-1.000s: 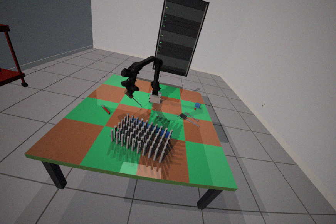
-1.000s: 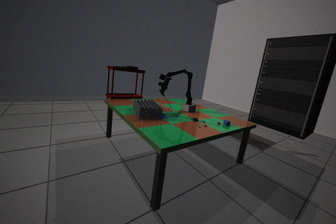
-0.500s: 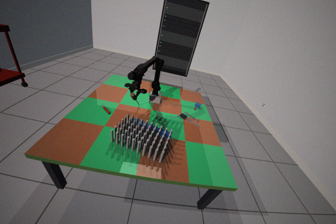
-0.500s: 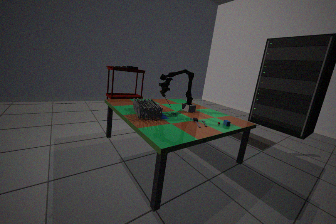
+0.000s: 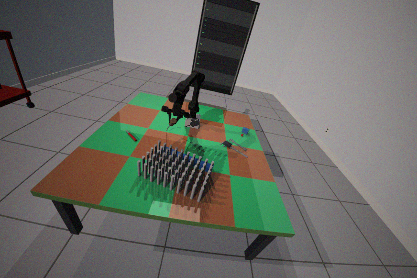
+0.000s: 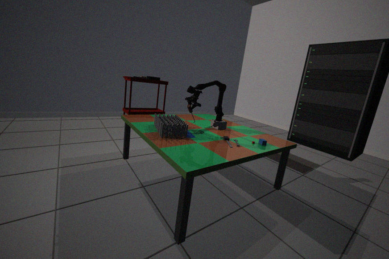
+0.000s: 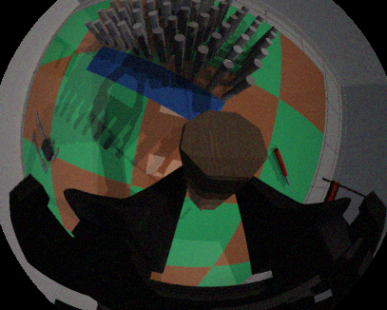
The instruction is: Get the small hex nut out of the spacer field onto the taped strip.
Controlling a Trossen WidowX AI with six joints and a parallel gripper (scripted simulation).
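The blue taped strip lies 170 mm below my gripper tip, 150 mm ahead of it and 120 mm to the left of it. From my gripper tip the other things lie so: grey wrench 560 mm to the left, 170 mm below, 60 mm behind; red pen-like tool 300 mm to the right, 170 mm below, 50 mm behind; hook tool 70 mm below, 70 mm behind, 20 mm to the right.
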